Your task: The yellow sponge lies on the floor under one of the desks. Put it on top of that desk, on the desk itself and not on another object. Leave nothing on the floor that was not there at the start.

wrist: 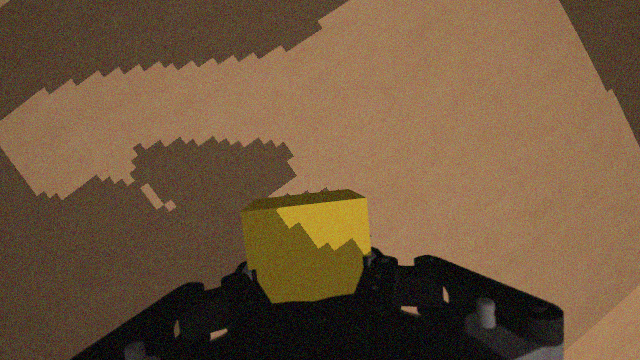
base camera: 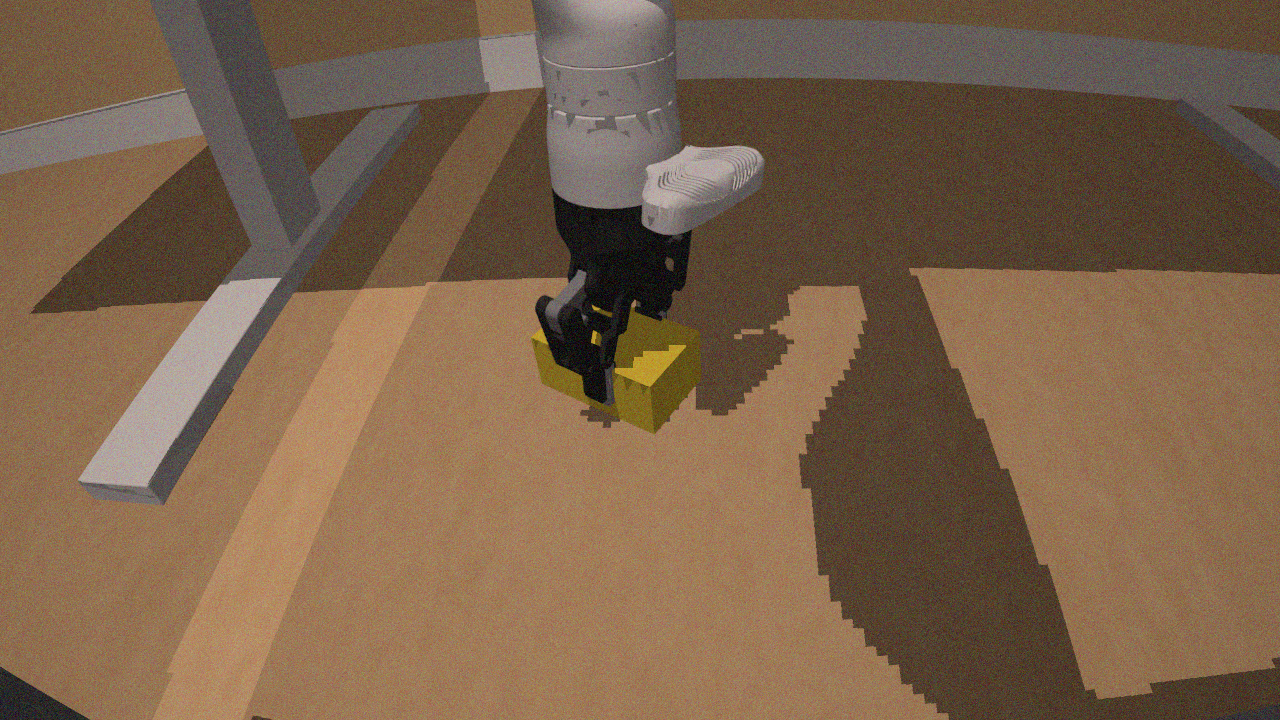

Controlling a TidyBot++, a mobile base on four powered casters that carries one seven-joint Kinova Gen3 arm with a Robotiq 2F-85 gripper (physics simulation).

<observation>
The gripper shows in the wrist view and in the base camera view. A yellow sponge shows in the wrist view and in the base camera view. One and the same spot on the yellow sponge: [wrist: 307,247] is [base camera: 649,346]. One and the same spot on the gripper: [wrist: 240,299] is [base camera: 664,275].
</observation>
